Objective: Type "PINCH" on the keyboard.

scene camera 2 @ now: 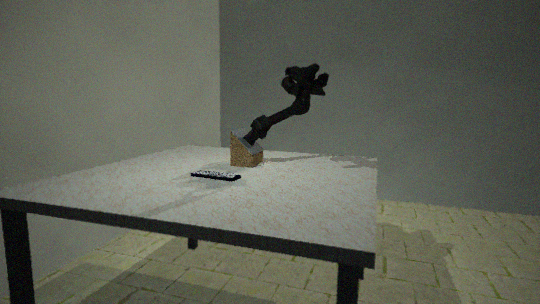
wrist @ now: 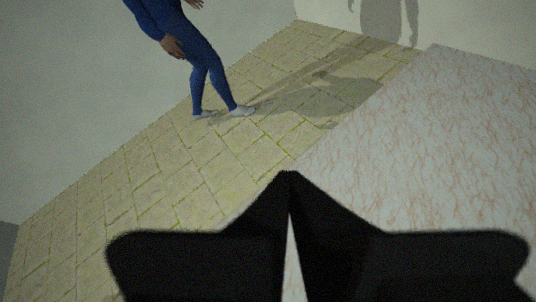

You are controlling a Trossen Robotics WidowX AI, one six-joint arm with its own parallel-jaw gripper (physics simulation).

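Seen in the pictures: gripper, fingertip midpoint: (scene camera 2: 324,94) (wrist: 287,178); arm's base at its link origin: (scene camera 2: 248,140).
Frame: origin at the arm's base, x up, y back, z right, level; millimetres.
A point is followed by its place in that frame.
Observation:
A small dark keyboard (scene camera 2: 216,175) @(x -112, y -350, z 56 mm) with pale keys lies flat on the table in the scene view, in front of the arm's base. Its single keys are too small to read, and it does not show in the wrist view. My gripper (wrist: 287,178) @(x 240, y -231, z -387 mm) is shut, its two black fingertips touching with nothing between them. In the scene view the dark arm reaches up and to the right, with the gripper end raised high above the table and well away from the keyboard. The fingertips are hard to make out there.
The arm stands on a wooden wedge block (scene camera 2: 244,154) @(x -60, y -95, z -1 mm) on the pale speckled table (scene camera 2: 300,200) @(x -124, y -580, z -328 mm) (wrist: 450,150) @(x -124, y -573, z -341 mm). A person in blue (wrist: 200,50) stands on the tiled floor (wrist: 165,185) beyond the table edge in the wrist view. Walls rise behind the table.

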